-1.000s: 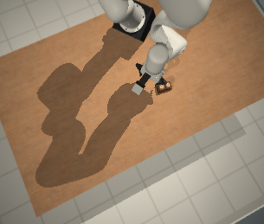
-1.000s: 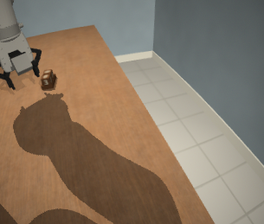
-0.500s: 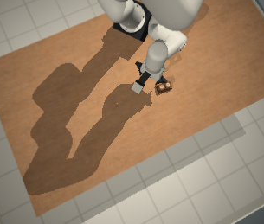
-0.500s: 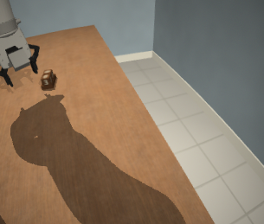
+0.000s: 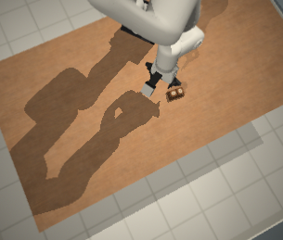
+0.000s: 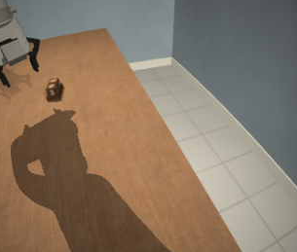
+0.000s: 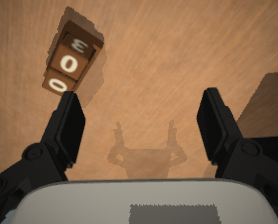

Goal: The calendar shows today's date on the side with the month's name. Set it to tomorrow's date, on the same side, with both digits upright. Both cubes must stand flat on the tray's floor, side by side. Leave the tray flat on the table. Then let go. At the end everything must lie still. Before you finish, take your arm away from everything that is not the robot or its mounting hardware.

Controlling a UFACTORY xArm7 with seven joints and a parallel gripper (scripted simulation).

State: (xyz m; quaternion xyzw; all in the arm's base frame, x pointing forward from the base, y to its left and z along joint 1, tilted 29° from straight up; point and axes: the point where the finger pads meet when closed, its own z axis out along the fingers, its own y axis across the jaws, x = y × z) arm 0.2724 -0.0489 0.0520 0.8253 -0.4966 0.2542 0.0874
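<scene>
Right now my hand is 70 mm short of the brown wooden cube, 40 mm to the right of it and 100 mm above it. The rest, counted from my hand: brown wooden tray (70 mm ahead, 60 mm to the left, 110 mm below).
</scene>
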